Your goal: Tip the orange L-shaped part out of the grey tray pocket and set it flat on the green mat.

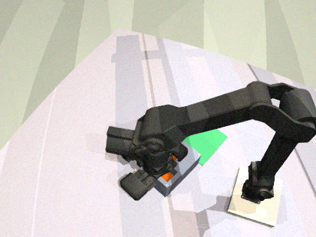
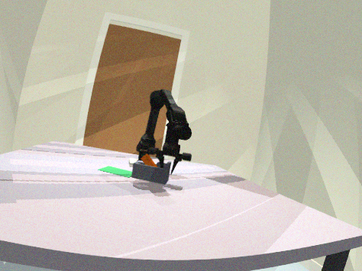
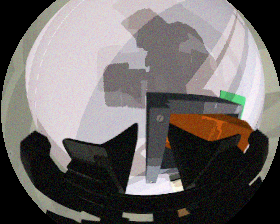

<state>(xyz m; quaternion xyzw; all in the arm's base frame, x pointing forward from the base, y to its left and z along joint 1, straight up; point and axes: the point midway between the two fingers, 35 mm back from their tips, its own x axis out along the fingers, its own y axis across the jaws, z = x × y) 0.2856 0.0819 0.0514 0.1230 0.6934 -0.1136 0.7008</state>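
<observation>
Now: gripper tip 20 mm past the orange L-shaped part, 50 mm to the left of it and 10 mm below it. The rest, counted from my gripper tip: green mat: 80 mm behind, 210 mm to the right, 50 mm below.
</observation>
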